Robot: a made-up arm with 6 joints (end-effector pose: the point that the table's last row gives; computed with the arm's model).
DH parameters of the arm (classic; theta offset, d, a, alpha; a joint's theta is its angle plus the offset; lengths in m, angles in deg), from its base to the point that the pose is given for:
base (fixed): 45 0 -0.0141 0
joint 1: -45 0.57 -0.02 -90
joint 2: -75.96 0 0.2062 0
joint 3: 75.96 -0.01 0.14 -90
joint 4: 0 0.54 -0.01 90
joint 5: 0 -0.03 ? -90
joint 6: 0 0.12 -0.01 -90
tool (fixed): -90 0 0 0
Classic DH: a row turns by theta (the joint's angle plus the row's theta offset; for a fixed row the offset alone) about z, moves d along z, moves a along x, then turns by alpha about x.
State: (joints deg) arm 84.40 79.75 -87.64 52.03 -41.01 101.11
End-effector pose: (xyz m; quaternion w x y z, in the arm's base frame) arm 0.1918 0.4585 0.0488 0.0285 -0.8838 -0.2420 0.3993
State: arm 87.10 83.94 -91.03 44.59 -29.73 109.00
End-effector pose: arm 0.1556 0.4792 -0.0023 0.0038 -0.8279 -0.2631 0.4953
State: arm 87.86 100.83 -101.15 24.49 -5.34 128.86
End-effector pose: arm 0.0928 0.4125 -0.1621 0.1223 0.7113 0.1774 -0.6690
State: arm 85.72 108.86 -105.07 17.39 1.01 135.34
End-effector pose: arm 0.0861 0.3450 -0.2196 0.1684 0.6826 0.1130 -0.7021
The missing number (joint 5, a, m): 0.13
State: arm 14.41 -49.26 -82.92 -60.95 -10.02 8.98
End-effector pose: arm 0.1427 0.1213 1.3350 0.8417 0.3140 -0.3162 0.3050
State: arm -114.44 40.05 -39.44 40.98 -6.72 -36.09
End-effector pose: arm -0.2637 -0.2803 0.0438 0.1561 -0.6516 0.2011 0.7145
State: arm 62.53 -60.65 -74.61 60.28 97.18 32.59
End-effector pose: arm 0.0144 0.2604 1.2034 0.2519 0.3385 0.9061 0.0316
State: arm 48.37 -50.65 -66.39 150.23 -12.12 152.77
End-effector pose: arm 0.3149 0.2608 1.0178 0.8646 0.3290 -0.0188 0.3794
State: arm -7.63 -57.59 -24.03 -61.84 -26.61 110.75
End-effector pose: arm 0.4559 0.0528 0.8665 0.3358 0.9312 0.1147 0.0837
